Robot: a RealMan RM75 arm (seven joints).
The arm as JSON. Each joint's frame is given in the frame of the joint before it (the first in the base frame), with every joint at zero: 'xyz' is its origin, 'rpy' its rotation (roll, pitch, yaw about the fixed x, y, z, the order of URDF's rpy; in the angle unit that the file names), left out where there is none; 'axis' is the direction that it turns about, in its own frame. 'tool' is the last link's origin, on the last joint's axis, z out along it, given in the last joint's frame.
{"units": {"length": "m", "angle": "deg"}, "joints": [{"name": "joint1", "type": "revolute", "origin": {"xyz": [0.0, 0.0, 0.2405]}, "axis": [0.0, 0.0, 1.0]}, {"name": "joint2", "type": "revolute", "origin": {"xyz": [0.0, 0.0, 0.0], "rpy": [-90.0, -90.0, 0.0]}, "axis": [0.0, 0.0, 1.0]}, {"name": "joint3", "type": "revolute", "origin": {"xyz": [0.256, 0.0, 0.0], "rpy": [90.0, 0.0, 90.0]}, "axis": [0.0, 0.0, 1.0]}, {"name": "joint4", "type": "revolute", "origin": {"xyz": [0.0, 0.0, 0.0], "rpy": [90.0, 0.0, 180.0]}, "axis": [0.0, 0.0, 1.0]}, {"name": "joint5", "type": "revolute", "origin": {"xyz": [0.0, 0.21, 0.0], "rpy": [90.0, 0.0, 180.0]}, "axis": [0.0, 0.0, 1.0]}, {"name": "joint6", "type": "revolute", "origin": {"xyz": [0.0, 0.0, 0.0], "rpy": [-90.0, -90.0, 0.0]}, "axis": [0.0, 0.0, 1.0]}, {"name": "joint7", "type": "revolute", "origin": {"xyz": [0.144, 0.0, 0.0], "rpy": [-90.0, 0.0, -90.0]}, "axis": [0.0, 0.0, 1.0]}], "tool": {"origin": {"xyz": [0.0, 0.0, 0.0], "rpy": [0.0, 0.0, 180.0]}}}
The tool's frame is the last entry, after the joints.
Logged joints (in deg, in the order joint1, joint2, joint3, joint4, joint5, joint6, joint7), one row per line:
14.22, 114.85, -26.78, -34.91, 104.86, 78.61, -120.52
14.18, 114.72, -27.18, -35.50, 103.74, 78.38, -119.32
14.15, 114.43, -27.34, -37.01, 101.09, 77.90, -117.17
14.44, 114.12, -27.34, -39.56, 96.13, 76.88, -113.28
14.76, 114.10, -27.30, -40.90, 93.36, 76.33, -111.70
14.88, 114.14, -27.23, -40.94, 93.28, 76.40, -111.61
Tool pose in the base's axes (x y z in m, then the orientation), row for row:
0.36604, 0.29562, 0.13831, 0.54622, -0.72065, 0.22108, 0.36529
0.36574, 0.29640, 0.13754, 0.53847, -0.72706, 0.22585, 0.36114
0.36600, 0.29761, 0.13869, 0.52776, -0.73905, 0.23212, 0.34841
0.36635, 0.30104, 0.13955, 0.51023, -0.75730, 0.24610, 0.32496
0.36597, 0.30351, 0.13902, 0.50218, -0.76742, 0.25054, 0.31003
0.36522, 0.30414, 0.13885, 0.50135, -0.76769, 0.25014, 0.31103
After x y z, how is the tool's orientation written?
As a quaternion, w x y z.
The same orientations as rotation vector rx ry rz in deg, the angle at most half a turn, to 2 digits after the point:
-97.89, 30.03, 49.62
-99.09, 30.78, 49.22
-101.18, 31.78, 47.70
-104.47, 33.95, 44.83
-106.24, 34.68, 42.92
-106.31, 34.64, 43.07

